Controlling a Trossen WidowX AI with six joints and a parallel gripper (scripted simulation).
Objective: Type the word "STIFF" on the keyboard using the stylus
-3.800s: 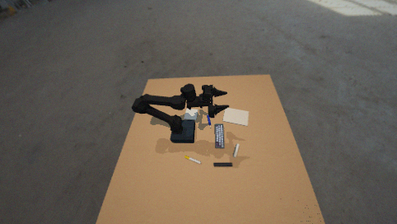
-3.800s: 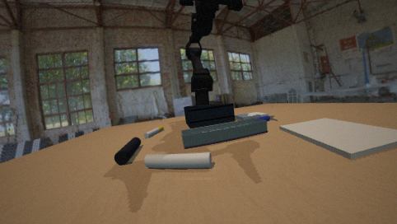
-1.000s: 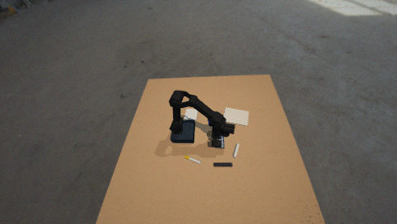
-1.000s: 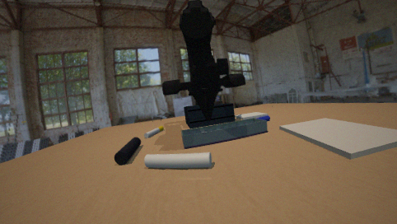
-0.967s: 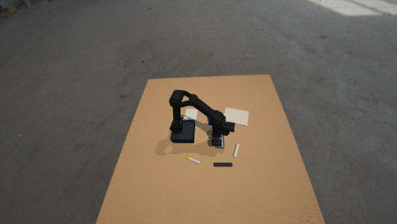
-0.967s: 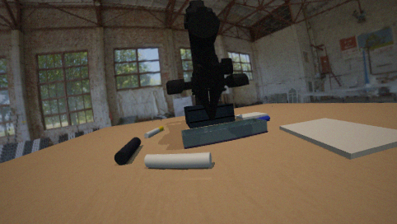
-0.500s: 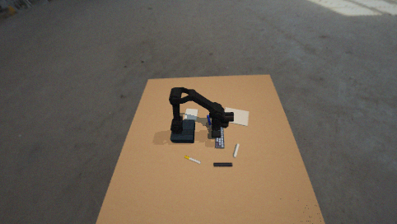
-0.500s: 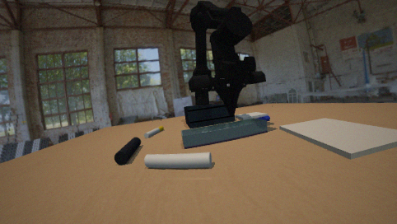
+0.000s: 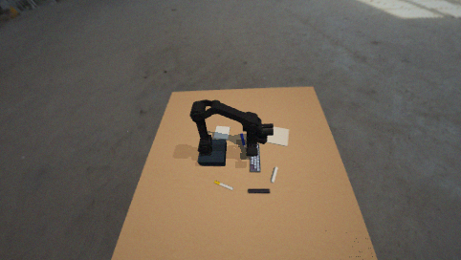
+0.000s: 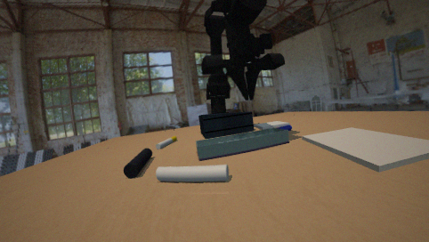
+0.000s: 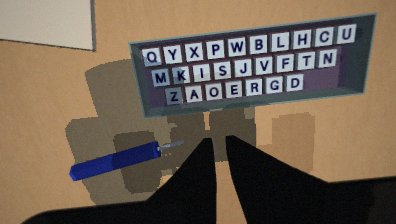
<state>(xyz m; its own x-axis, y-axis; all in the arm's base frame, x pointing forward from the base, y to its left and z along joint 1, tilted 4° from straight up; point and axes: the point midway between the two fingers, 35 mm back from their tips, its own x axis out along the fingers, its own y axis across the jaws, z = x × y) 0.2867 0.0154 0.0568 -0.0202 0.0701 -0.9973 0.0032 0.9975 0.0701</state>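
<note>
Right now my gripper tip is 90 mm above the blue stylus, 70 mm to the right of it and 50 mm past it. From my gripper tip the other things lie so: flat white pad 160 mm ahead, 140 mm to the left, 90 mm below; black cylinder 240 mm to the right, 90 mm below, 40 mm ahead; yellow-tipped white marker 210 mm to the right, 180 mm behind, 90 mm below.
</note>
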